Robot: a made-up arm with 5 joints. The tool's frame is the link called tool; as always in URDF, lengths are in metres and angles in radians. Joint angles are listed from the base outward. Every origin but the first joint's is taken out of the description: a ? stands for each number. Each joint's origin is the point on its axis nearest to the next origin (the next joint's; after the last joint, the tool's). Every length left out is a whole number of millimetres.
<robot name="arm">
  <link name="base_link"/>
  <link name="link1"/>
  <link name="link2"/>
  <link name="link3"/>
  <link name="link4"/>
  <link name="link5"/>
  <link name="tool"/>
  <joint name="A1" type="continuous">
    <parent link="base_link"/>
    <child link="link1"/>
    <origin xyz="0.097 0 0.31"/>
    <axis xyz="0 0 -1"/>
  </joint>
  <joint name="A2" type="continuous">
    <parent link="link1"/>
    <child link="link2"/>
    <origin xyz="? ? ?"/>
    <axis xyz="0 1 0"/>
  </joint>
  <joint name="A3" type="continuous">
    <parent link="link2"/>
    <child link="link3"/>
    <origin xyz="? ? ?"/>
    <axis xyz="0 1 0"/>
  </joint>
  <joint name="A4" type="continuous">
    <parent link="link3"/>
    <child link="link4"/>
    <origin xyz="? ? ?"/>
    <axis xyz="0 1 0"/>
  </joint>
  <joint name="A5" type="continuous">
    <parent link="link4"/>
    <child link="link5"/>
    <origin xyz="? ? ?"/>
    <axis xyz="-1 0 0"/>
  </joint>
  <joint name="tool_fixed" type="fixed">
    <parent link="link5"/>
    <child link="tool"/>
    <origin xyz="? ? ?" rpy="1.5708 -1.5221 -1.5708"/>
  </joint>
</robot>
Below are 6 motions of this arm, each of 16 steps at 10 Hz.
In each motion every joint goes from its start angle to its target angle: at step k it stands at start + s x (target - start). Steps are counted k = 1, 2, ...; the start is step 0. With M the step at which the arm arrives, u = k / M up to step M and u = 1 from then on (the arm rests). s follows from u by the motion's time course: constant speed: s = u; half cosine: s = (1 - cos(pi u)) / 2; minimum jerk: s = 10 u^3 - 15 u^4 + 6 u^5.
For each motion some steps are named. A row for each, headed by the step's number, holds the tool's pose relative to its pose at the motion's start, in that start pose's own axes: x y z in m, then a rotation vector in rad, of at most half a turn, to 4 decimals.
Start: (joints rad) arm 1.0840 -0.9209 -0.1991 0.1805 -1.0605
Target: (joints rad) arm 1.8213 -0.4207 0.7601 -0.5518 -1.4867
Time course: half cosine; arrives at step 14
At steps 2, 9, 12, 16:
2: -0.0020 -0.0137 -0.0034 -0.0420 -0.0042 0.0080
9: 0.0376 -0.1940 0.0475 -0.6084 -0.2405 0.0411
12: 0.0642 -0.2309 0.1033 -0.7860 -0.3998 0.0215
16: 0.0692 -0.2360 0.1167 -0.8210 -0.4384 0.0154

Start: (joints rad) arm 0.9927 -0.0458 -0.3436 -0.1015 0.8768
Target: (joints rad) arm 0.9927 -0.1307 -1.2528 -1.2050 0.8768
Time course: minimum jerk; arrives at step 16
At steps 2, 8, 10, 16:
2: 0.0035 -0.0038 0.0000 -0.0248 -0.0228 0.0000
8: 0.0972 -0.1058 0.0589 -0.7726 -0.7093 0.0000
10: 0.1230 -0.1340 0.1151 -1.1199 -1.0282 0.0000
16: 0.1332 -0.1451 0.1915 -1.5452 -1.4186 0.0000

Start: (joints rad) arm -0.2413 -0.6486 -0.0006 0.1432 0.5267
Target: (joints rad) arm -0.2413 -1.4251 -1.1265 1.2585 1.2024
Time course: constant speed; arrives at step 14
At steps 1, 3, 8, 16:
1: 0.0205 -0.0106 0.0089 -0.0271 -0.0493 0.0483
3: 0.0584 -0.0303 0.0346 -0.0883 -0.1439 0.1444
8: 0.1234 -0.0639 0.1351 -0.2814 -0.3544 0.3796
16: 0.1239 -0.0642 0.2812 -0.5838 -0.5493 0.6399

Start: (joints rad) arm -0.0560 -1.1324 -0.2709 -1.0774 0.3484
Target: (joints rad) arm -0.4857 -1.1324 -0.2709 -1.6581 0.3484
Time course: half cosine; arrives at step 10
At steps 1, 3, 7, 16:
1: 0.0010 -0.0010 0.0000 -0.0122 -0.0111 -0.0064
3: 0.0079 -0.0089 0.0011 -0.1051 -0.0927 -0.0501
7: 0.0262 -0.0361 0.0136 -0.4336 -0.3438 -0.1436
16: 0.0310 -0.0450 0.0213 -0.5568 -0.4262 -0.1578

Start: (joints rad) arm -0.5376 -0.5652 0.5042 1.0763 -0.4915
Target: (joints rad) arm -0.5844 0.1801 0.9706 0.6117 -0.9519
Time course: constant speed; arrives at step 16
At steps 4, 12, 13, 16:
4: -0.0235 -0.0114 -0.0366 -0.1008 0.1574 -0.1043
12: -0.0916 -0.0484 -0.0803 -0.3605 0.4318 -0.3020
13: -0.1011 -0.0540 -0.0824 -0.3981 0.4619 -0.3251
16: -0.1300 -0.0712 -0.0837 -0.5174 0.5457 -0.3916

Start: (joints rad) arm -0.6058 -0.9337 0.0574 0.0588 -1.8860
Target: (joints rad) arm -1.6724 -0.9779 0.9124 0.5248 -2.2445
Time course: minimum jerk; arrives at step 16
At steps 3, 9, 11, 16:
3: -0.0035 -0.0128 0.0000 -0.0714 0.0116 -0.0543
9: -0.0852 -0.1369 0.0667 -0.9610 0.2017 -0.4802
11: -0.1159 -0.1591 0.1183 -1.2924 0.2879 -0.5148
16: -0.1345 -0.1670 0.1707 -1.5764 0.3683 -0.4798

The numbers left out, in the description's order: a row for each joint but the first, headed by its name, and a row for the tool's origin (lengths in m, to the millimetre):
A2: 0.048 -0.003 0
A3: 0.019 0 0.075
A4: 0.135 0 0.005
A5: 0.088 0 0
tool: 0 0 0

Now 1 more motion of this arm.
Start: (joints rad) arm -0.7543 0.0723 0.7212 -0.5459 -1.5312
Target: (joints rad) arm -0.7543 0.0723 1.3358 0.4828 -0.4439
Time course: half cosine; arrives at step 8
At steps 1, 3, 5, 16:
1: 0.0001 -0.0082 0.0017 -0.0625 0.0007 0.0414
3: 0.0006 -0.0638 0.0256 -0.5032 0.0805 0.3284
5: 0.0011 -0.1226 0.0886 -1.0836 0.4162 0.6676
16: 0.0013 -0.1437 0.1539 -1.4711 0.8710 0.8224

